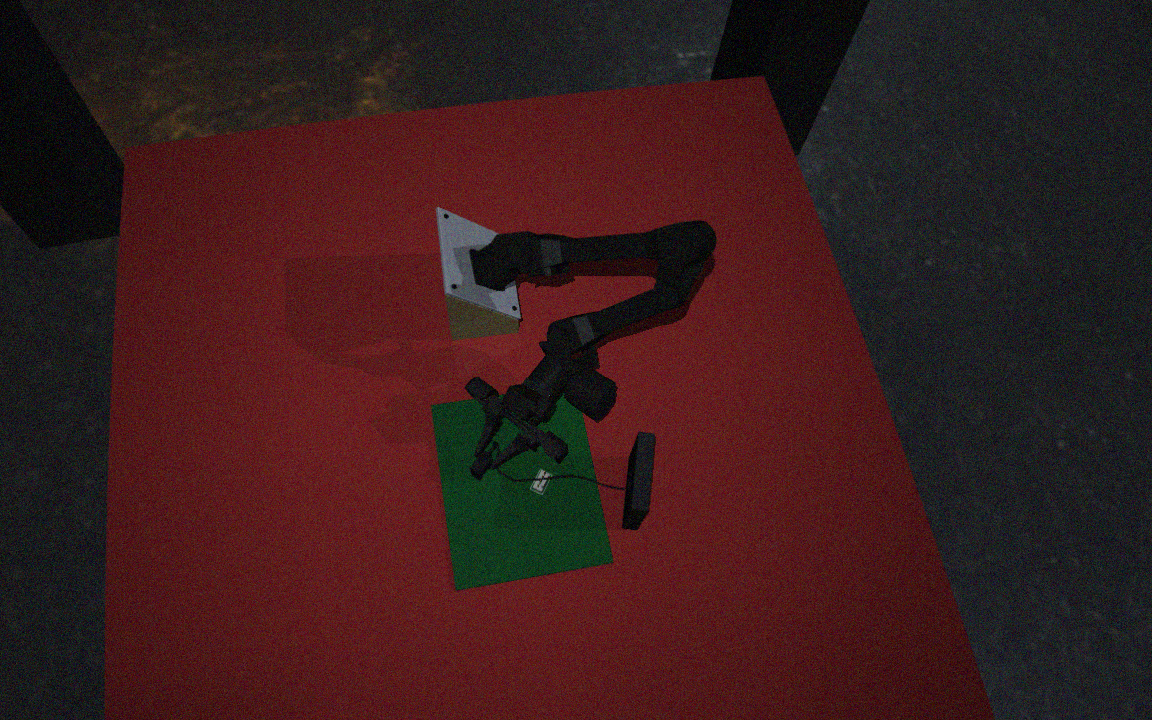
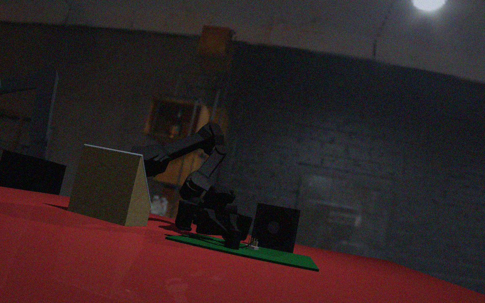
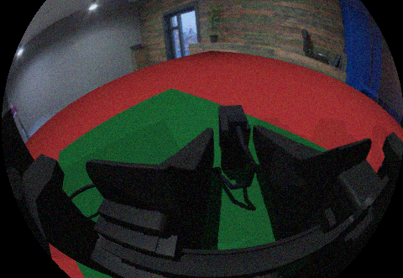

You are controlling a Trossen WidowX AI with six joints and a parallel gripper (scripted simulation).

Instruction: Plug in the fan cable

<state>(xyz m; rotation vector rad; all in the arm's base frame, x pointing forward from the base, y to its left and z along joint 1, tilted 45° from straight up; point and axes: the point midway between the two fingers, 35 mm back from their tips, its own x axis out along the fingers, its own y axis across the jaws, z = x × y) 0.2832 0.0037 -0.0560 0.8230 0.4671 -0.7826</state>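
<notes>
Now: gripper tip 1 cm above the black plug. From my gripper tip the other things lie so: green board 5 cm to the left, 5 cm below, 3 cm ahead; then four-pin header 9 cm to the left, 4 cm ahead, 3 cm below; then black fan 21 cm to the left, 8 cm ahead, 3 cm above.
</notes>
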